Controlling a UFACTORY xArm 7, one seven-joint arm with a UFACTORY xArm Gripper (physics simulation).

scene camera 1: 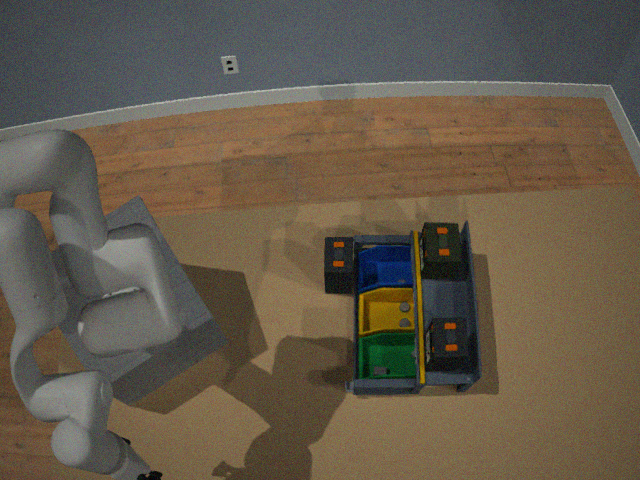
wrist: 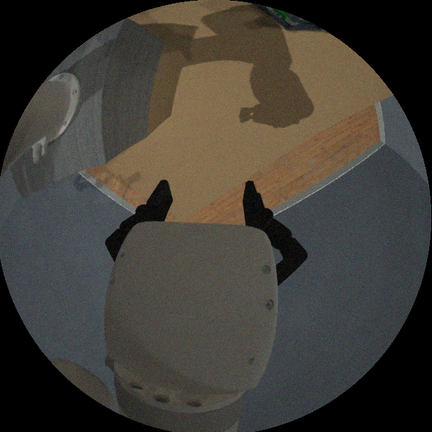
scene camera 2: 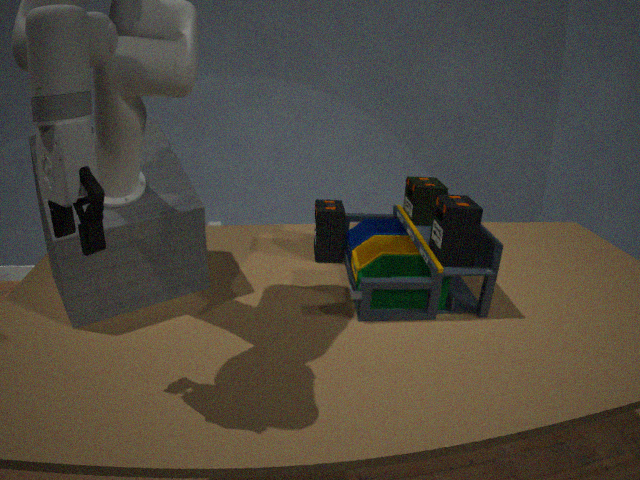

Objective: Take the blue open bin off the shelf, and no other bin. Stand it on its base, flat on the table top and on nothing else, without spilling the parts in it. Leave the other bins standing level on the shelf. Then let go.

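Frame: origin at the arm's base, x ahead, y left, z up, level; metres.
Seen in the pictures: gripper, fingertip midpoint: point(scene camera 1: 140, 462) point(scene camera 2: 79, 243); arm's base, origin of the base link: point(scene camera 2: 115, 185).
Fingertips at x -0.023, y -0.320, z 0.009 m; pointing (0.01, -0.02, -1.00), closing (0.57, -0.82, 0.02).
Offsets run from my fingertips to a thing's top centre. "spot": to the spot under its first point. Level surfaces: height alone.
The blue open bin {0.339 m left, 0.636 m ahead, 0.163 m down} point(scene camera 1: 385, 266) point(scene camera 2: 376, 226) sits on the lower front tier of the grey shelf {spot: 0.059 m left, 0.524 m ahead, 0.160 m down} point(scene camera 1: 387, 386) point(scene camera 2: 398, 315), at the far end of the row; a small part shows in it. The yellow bin {0.231 m left, 0.604 m ahead, 0.163 m down} point(scene camera 1: 385, 311) point(scene camera 2: 385, 246) stands beside it with two round parts, then the green bin {0.125 m left, 0.570 m ahead, 0.163 m down} point(scene camera 1: 390, 356) point(scene camera 2: 398, 265) with a grey part. All three stand in the shelf. My gripper point(wrist: 205, 189) is open and empty, far to the left of the shelf and well above the table top {0.244 m down} point(scene camera 1: 558, 310) point(scene camera 2: 563, 351) point(wrist: 215, 100). Its fingers are partly cut off in scene camera 1.
A black box with orange marks {0.381 m left, 0.508 m ahead, 0.112 m down} point(scene camera 1: 338, 279) point(scene camera 2: 329, 235) stands close against the shelf's left side near the blue bin. Two more dark boxes {0.310 m left, 0.730 m ahead, 0.045 m down} point(scene camera 1: 443, 250) {spot: 0.079 m left, 0.648 m ahead, 0.022 m down} point(scene camera 1: 448, 343) stand on the upper rear tier, behind a yellow rail {0.216 m left, 0.652 m ahead, 0.132 m down} point(scene camera 1: 419, 330) point(scene camera 2: 421, 242). The grey robot pedestal point(scene camera 2: 139, 263) is at the left.
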